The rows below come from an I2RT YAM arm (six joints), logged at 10 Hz.
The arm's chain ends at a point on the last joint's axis. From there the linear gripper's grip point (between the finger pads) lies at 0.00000 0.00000 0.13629 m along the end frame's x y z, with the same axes.
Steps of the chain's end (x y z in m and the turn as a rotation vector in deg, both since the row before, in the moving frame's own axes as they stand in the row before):
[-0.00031 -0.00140 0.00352 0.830 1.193 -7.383]
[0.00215 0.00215 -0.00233 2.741 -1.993 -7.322]
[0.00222 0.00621 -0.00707 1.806 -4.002 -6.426]
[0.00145 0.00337 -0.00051 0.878 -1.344 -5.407]
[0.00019 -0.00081 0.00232 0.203 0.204 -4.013]
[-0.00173 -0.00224 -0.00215 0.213 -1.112 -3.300]
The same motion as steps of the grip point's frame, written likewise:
[0.00239 -0.00355 0.00348 0.830 1.193 -7.383]
[-0.00299 -0.00405 -0.00257 2.741 -1.993 -7.322]
[-0.00751 0.00246 -0.00747 1.806 -4.002 -6.426]
[-0.00184 0.00144 -0.00056 0.878 -1.344 -5.407]
[0.00066 -0.00131 0.00232 0.203 0.204 -4.013]
[-0.00439 -0.00267 -0.00218 0.213 -1.112 -3.300]

